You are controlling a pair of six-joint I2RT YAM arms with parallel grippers.
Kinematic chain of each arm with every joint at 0, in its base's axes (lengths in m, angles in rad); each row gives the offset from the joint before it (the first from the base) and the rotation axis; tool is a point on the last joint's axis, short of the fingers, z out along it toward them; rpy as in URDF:
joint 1: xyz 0 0 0.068 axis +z
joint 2: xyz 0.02 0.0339 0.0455 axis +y
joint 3: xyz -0.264 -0.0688 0 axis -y
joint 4: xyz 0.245 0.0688 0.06 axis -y
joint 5: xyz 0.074 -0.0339 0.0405 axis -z
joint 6: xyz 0.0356 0 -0.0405 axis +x
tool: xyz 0 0 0 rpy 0 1.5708 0
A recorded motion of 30 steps. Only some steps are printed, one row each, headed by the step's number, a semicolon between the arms.
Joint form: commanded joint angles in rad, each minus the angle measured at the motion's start. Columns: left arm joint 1, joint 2, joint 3, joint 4, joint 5, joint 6; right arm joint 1, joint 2, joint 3, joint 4, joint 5, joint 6.
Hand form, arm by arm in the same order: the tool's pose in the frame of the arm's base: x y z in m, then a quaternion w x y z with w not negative. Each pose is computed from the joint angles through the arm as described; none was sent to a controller.
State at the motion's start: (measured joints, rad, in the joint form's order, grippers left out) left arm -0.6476 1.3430 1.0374 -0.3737 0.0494 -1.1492; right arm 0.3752 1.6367 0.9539 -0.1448 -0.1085 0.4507
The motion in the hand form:
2: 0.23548 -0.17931 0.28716 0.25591 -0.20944 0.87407 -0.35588; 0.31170 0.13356 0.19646 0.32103 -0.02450 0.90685 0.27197
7: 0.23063 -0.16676 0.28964 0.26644 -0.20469 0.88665 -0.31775; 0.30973 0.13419 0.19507 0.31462 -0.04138 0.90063 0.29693
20: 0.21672 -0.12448 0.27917 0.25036 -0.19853 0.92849 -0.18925; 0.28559 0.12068 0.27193 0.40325 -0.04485 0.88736 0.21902
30: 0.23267 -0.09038 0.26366 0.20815 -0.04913 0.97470 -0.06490; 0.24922 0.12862 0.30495 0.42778 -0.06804 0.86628 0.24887
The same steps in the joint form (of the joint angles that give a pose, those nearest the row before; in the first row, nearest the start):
2: 0.0032 -0.0094 -0.0051 0.0105 0.0040 0.0084; 0.0019 -0.0254 -0.0264 0.0949 -0.1584 -0.0083
7: 0.0237 -0.0416 -0.0016 -0.0764 -0.0327 0.0639; -0.0005 -0.0277 -0.0409 0.1183 -0.2210 -0.0180
20: 0.1184 -0.1096 -0.0257 -0.3390 -0.1045 0.2168; 0.0094 -0.2494 0.0447 -0.0902 -0.0246 -0.0988
30: 0.2694 -0.0362 0.0077 -0.4989 -0.1030 0.6822; 0.0855 -0.3961 0.0383 -0.1467 -0.0157 -0.0763

